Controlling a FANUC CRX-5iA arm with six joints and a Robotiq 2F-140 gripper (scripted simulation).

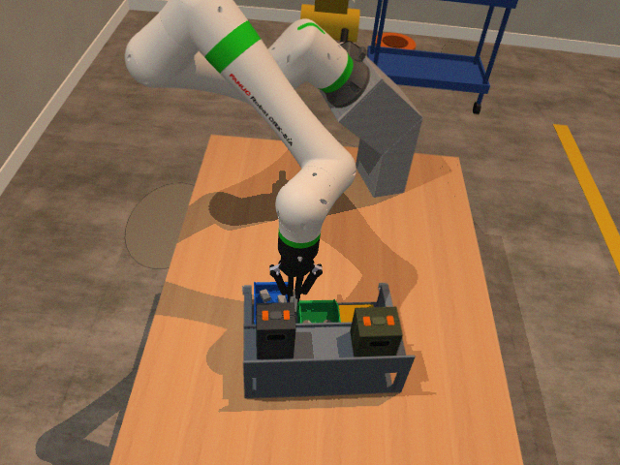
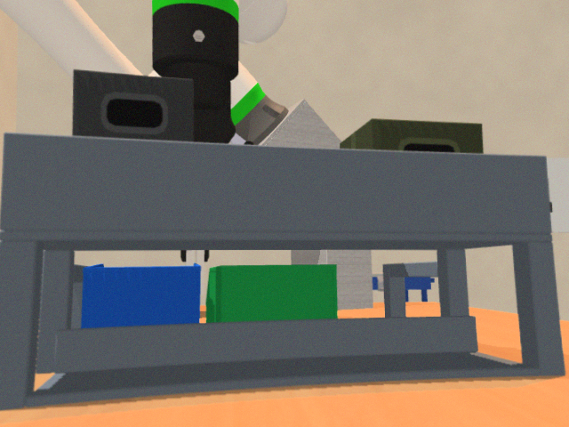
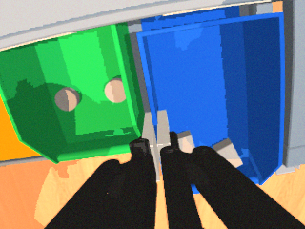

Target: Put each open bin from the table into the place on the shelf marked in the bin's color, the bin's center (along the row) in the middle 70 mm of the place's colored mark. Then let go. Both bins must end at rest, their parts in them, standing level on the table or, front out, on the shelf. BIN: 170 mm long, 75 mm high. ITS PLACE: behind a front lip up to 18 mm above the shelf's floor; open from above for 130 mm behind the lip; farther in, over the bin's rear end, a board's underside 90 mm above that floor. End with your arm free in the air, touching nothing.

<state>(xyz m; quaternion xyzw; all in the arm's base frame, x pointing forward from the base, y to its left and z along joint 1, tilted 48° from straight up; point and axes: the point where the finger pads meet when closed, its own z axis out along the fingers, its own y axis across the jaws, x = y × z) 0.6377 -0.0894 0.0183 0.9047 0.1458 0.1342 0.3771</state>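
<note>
Now: the blue bin 50 mm to the right of my hand and 40 mm below it. Round my hand: black box: 150 mm ahead, 80 mm above, 30 mm to the right; olive box: 200 mm to the left, 110 mm ahead, 60 mm above; green bin: 70 mm to the left, 40 mm below, 40 mm ahead.
</note>
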